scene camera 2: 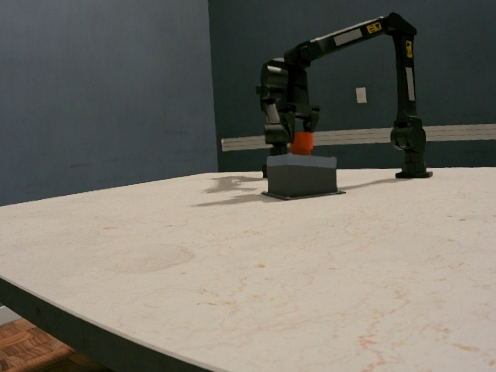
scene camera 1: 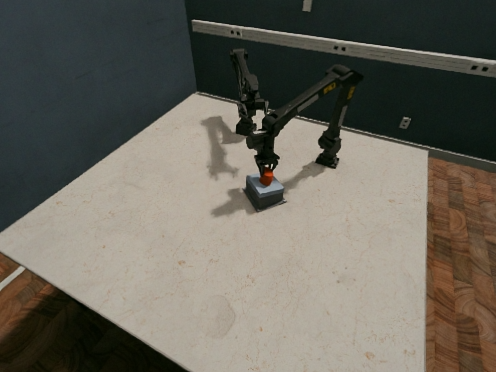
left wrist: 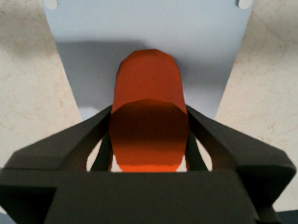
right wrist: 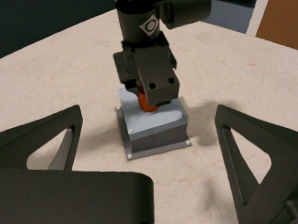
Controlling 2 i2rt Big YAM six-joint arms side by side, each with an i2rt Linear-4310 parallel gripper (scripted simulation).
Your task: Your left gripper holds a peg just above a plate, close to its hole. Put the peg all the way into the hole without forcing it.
Path:
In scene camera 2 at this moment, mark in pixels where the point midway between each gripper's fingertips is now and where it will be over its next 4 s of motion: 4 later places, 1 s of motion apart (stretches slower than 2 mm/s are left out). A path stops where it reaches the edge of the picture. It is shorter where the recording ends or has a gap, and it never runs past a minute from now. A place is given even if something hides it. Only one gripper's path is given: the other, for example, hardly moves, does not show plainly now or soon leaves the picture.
My left gripper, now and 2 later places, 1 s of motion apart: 300, 144; 300, 146; 298, 104

